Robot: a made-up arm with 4 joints. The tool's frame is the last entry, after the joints. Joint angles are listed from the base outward. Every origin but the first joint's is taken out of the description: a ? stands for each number. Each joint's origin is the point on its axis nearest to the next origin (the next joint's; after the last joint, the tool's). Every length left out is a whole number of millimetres.
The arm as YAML. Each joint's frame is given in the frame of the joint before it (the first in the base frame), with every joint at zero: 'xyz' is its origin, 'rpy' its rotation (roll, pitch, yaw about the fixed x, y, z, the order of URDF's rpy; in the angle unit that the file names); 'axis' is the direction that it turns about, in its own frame. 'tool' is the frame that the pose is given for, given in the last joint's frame.
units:
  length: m
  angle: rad
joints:
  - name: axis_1
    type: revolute
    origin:
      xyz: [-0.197, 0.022, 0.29]
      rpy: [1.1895, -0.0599, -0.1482]
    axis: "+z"
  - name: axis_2
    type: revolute
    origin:
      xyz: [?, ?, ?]
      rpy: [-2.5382, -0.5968, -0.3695]
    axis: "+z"
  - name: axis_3
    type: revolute
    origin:
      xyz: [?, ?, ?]
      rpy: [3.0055, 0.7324, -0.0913]
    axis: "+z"
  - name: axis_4
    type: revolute
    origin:
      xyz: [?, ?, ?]
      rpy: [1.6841, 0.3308, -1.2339]
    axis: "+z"
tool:
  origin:
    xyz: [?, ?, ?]
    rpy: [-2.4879, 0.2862, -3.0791]
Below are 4 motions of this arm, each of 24 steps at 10 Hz.
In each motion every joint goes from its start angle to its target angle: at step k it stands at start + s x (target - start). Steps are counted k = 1, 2, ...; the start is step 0. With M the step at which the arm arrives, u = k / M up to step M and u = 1 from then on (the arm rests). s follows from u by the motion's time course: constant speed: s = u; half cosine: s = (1 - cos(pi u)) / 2; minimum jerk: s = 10 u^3 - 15 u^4 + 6 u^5.
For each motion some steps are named. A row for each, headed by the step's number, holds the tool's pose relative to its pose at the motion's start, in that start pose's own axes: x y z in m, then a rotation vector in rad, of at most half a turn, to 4 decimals.
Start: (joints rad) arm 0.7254 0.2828 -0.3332 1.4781
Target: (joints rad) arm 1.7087 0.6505 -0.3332 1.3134
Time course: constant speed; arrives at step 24
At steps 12, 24:
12: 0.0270 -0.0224 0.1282 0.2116 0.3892 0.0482
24: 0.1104 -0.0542 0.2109 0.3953 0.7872 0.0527

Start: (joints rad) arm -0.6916 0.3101 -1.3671 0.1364
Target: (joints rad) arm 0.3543 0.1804 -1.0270 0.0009
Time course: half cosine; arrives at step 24
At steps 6, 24:
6: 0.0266 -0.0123 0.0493 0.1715 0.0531 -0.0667
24: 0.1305 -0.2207 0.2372 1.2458 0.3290 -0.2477

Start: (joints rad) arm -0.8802 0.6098 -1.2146 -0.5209
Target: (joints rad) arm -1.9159 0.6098 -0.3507 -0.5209
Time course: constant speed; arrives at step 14
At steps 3, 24:
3: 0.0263 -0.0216 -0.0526 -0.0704 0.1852 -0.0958
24: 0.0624 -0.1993 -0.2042 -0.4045 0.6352 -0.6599

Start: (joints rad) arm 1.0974 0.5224 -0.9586 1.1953
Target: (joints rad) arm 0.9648 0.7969 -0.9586 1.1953
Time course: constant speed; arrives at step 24
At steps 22, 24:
22: -0.0013 -0.0026 -0.0175 0.0062 -0.3454 0.0188
24: -0.0015 -0.0029 -0.0188 0.0077 -0.3768 0.0211

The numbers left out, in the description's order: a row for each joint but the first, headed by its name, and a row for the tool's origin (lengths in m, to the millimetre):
axis_2: -0.118 -0.038 0.0
axis_3: -0.118 -0.05 0.0
axis_4: 0.171 0.188 0.0
tool: 0.076 0.12 0.0

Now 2 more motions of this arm.
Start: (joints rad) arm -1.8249 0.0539 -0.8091 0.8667
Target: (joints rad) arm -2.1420 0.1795 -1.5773 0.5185
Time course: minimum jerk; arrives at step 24
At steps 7, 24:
7: -0.0195 -0.0049 0.0113 0.0334 -0.1148 0.0777
24: -0.1677 -0.0748 -0.0243 0.0516 -0.7163 0.6595

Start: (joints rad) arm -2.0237 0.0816 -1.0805 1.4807
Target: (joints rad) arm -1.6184 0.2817 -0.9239 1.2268
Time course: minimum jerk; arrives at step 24
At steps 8, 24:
8: 0.0109 0.0032 0.0155 0.0231 0.0846 0.0038
24: 0.0647 0.0085 0.0674 0.1295 0.4030 0.0104

